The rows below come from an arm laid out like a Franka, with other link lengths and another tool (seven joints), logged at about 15 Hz.
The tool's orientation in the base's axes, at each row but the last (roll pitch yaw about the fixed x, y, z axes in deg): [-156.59, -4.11, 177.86]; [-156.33, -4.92, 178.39]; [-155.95, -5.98, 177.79]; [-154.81, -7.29, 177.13]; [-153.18, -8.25, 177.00]
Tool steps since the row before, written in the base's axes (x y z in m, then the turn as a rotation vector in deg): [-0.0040, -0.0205, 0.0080, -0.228, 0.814, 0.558]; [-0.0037, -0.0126, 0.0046, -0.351, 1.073, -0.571]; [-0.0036, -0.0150, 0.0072, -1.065, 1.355, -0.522]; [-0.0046, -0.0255, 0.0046, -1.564, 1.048, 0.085]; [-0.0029, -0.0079, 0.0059, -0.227, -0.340, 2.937]
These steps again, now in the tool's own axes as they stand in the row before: [0.0038, -0.0220, 0.0011, 0.298, 0.525, -0.814]; [0.0037, -0.0134, 0.0012, 0.331, 1.215, 0.124]; [0.0038, -0.0166, -0.0001, 1.056, 1.458, 0.045]; [0.0039, -0.0250, 0.0072, 1.612, 0.928, -0.303]; [0.0033, -0.0096, -0.0013, 0.628, -1.612, -2.409]
